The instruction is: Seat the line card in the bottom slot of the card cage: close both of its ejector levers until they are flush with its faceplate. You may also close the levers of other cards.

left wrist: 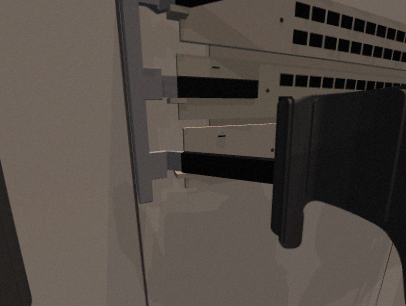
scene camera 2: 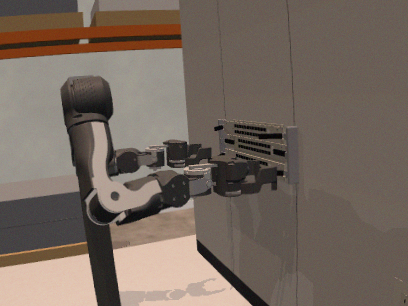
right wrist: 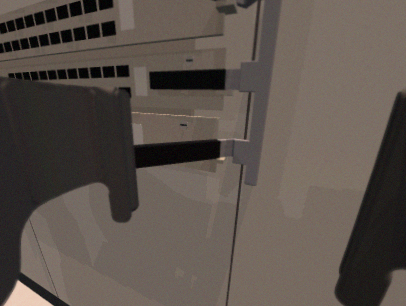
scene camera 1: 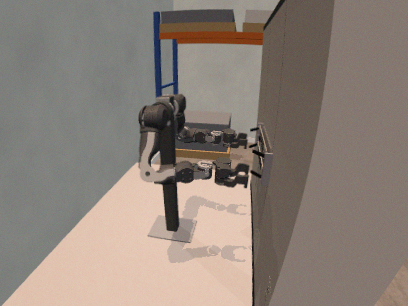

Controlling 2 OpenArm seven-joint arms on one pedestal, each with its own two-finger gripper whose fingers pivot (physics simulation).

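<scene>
The bottom card's faceplate (left wrist: 225, 140) (right wrist: 175, 131) is in the lowest slot of the card cage (scene camera 2: 292, 155). In the left wrist view its black ejector lever (left wrist: 225, 167) angles outward from the faceplate; in the right wrist view its other lever (right wrist: 177, 153) does too. Both free ends are hidden behind a finger. The middle card's levers (left wrist: 217, 87) (right wrist: 187, 80) lie along its faceplate. The top card's levers (scene camera 2: 219, 128) (scene camera 2: 270, 136) stick out. My left gripper (scene camera 1: 245, 140) (left wrist: 145, 200) and right gripper (scene camera 1: 245, 176) (right wrist: 247, 185) are open and empty, in front of the bottom levers.
The tall grey cabinet front (scene camera 1: 300, 100) (scene camera 2: 340, 225) surrounds the cage. A rack with an orange beam (scene camera 1: 210, 36) (scene camera 2: 125, 33) carries boxes behind the robot. The pedestal's base plate (scene camera 1: 160, 230) stands on the pale floor. A large dark box (scene camera 2: 40, 215) stands low behind the arms.
</scene>
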